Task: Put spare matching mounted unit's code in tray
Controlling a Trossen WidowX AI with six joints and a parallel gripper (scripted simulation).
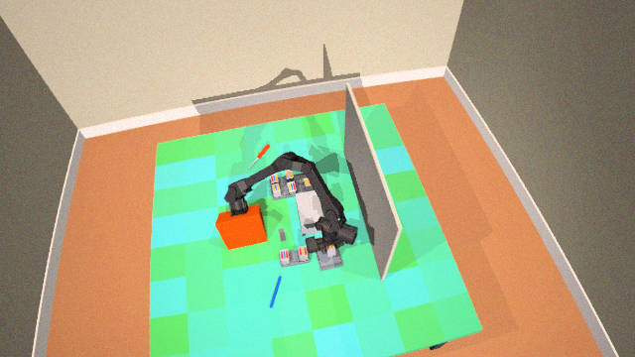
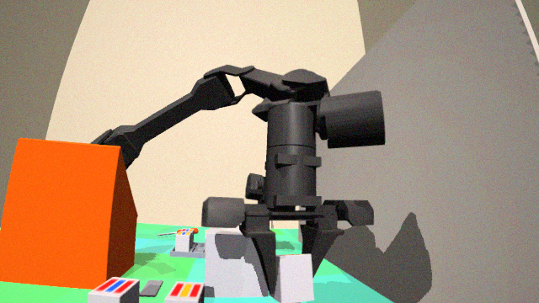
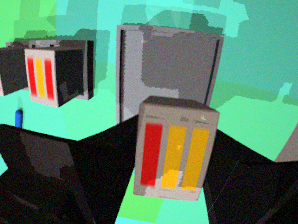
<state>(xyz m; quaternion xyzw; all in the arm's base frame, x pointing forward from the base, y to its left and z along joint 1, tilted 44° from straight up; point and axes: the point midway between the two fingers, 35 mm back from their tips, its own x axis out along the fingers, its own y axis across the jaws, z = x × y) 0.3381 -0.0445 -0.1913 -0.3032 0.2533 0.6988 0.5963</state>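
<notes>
The grey tray is 50 mm below my gripper tip and 10 mm behind it. From my gripper tip the other things lie so: grey spare block 30 mm above; blue pen 240 mm behind, 130 mm to the right, 50 mm below; grey mounted unit 200 mm to the left, 60 mm behind, 10 mm below.
</notes>
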